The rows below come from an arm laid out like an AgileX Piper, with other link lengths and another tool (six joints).
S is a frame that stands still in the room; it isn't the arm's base.
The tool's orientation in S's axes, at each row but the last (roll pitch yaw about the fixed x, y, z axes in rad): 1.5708, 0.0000, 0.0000; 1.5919, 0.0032, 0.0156; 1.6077, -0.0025, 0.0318; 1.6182, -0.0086, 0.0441; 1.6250, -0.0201, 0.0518; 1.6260, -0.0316, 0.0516; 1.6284, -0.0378, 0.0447; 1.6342, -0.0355, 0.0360; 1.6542, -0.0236, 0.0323; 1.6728, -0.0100, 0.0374; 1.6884, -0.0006, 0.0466; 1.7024, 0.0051, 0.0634
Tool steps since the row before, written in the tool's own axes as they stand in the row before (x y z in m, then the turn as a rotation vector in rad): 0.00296, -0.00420, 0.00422, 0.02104, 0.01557, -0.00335; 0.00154, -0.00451, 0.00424, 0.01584, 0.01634, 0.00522; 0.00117, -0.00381, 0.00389, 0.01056, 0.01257, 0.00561; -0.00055, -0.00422, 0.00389, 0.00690, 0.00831, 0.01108; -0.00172, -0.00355, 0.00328, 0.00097, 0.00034, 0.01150; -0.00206, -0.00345, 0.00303, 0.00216, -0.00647, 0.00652; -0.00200, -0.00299, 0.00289, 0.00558, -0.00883, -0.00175; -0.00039, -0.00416, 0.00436, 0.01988, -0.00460, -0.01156; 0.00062, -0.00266, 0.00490, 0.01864, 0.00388, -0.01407; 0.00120, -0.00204, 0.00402, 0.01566, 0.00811, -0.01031; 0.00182, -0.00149, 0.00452, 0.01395, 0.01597, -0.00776; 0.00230, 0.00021, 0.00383, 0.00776, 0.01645, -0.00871
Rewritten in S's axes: 0.00296, -0.00422, -0.00420, 0.02104, 0.00335, 0.01557; 0.00159, -0.00412, -0.00460, 0.01598, -0.00532, 0.01618; 0.00130, -0.00371, -0.00395, 0.01072, -0.00573, 0.01238; -0.00035, -0.00370, -0.00440, 0.00733, -0.01115, 0.00783; -0.00148, -0.00316, -0.00376, 0.00157, -0.01144, -0.00026; -0.00180, -0.00293, -0.00368, 0.00269, -0.00602, -0.00675; -0.00176, -0.00279, -0.00322, 0.00580, 0.00252, -0.00850; -0.00009, -0.00409, -0.00444, 0.01957, 0.01254, -0.00315; 0.00084, -0.00464, -0.00304, 0.01806, 0.01429, 0.00548; 0.00137, -0.00374, -0.00243, 0.01520, 0.01001, 0.00927; 0.00202, -0.00422, -0.00201, 0.01365, 0.00648, 0.01678; 0.00254, -0.00367, -0.00031, 0.00742, 0.00696, 0.01741
